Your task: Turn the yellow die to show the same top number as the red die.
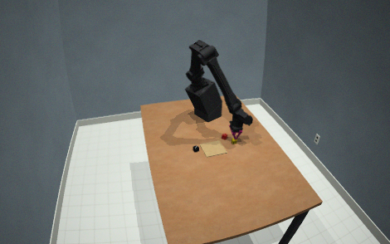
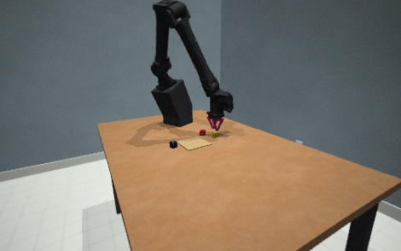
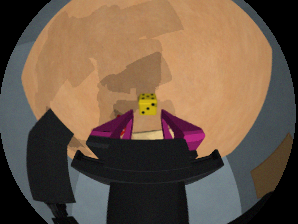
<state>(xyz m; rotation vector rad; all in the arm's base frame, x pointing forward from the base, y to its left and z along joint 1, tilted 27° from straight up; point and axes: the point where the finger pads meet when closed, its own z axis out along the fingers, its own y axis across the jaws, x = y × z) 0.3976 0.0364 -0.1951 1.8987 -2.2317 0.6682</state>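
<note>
Now: the yellow die 4 cm below my hand. The rest, counted from my hand: red die 7 cm behind, 4 cm to the right, 4 cm below; tan mat 1 cm ahead, 16 cm to the right, 5 cm below; black die 1 cm behind, 27 cm to the right, 4 cm below.
</note>
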